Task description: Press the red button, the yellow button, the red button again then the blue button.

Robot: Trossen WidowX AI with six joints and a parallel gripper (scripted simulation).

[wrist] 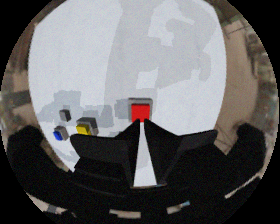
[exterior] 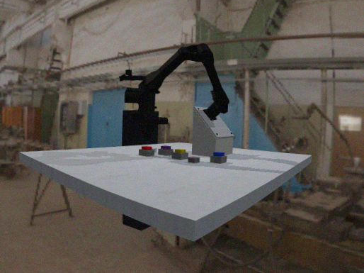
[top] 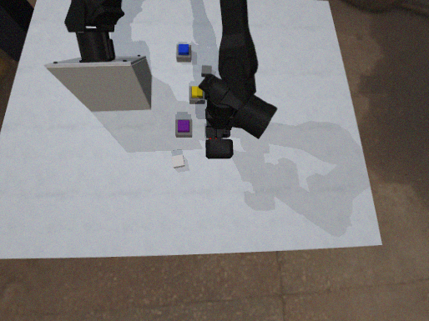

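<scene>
Now: the red button 3 cm below my gripper tip. Also, from my gripper tip: yellow button: 3 cm behind, 15 cm to the left, 3 cm below; white block: 11 cm behind, 6 cm to the right, 5 cm below; purple button: 9 cm behind, 4 cm to the left, 3 cm below.
</scene>
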